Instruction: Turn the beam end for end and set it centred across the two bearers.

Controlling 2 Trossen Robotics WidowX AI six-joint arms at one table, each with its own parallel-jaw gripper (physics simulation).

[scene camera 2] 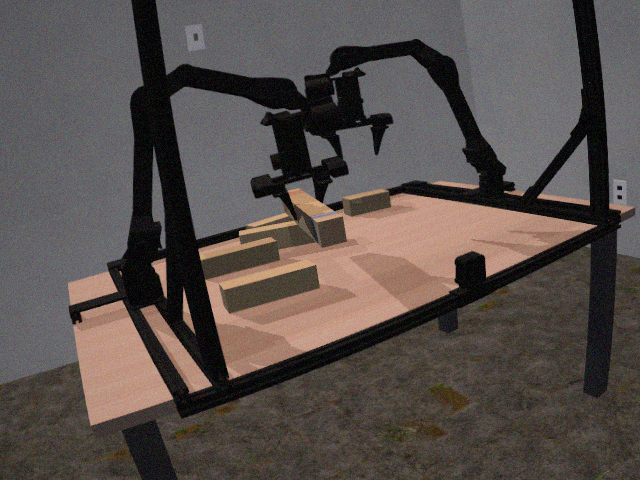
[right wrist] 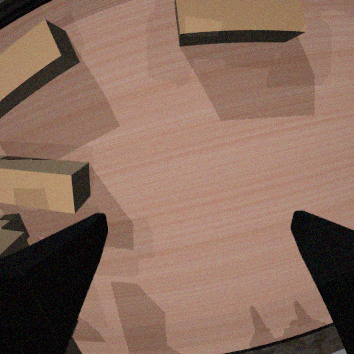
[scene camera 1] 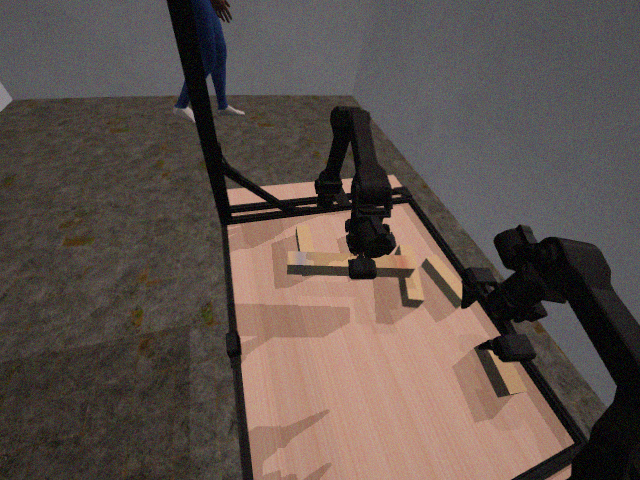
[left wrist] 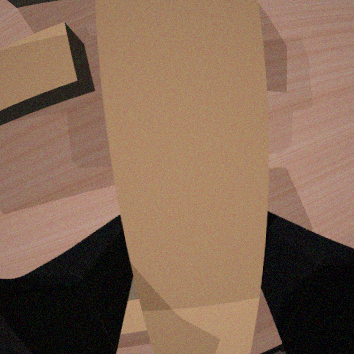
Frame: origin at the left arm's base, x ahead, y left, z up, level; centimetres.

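Seen in the pictures: left gripper, fingertip midpoint: [left wrist: 188,214]; right gripper, fingertip midpoint: [scene camera 2: 359,158] [right wrist: 201,222] [scene camera 1: 471,327]; left arm's base, link origin: [scene camera 2: 145,301] [scene camera 1: 324,202]; right arm's base, link origin: [scene camera 2: 492,196].
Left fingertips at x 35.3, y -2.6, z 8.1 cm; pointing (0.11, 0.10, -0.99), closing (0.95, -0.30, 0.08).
Note:
Pixels of each thing's top centre, then the offset from my left fingertips to it. Level surfaces: height alone.
- long wooden beam, top centre: [left wrist: 204,301] [scene camera 2: 306,201] [scene camera 1: 352,259] dy -1.8, dx -0.6, dz +3.4 cm
- slanted block, top centre: [scene camera 2: 277,217] [scene camera 1: 448,276] dy +30.5, dx +6.2, dz -5.6 cm
- table, surface height: dz -10.0 cm
The long wooden beam [scene camera 1: 328,262] [scene camera 2: 310,209] [left wrist: 190,150] lies between the fingers of my left gripper [scene camera 1: 361,267] [scene camera 2: 307,207] [left wrist: 188,214], which is shut on it. The beam looks raised above the table, its blue-marked end at the left in scene camera 1 and nearest in scene camera 2, its reddish-marked end opposite. Pale blocks stand below and beside it: one [scene camera 1: 305,237] [scene camera 2: 268,286], another [scene camera 2: 240,258], and one [scene camera 1: 414,289] [scene camera 2: 271,234] [right wrist: 40,187] crossed by the beam in scene camera 1. Which are the bearers I cannot tell. My right gripper [scene camera 1: 475,322] [scene camera 2: 358,153] [right wrist: 201,222] is open and empty.
A slanted block [scene camera 1: 443,279] [right wrist: 30,60] lies near the table's right edge in scene camera 1. Another block [scene camera 1: 505,370] [scene camera 2: 366,202] [right wrist: 242,15] lies below my right gripper there. A black frame [scene camera 1: 231,289] [scene camera 2: 351,343] borders the table [scene camera 1: 336,382] [scene camera 2: 423,222].

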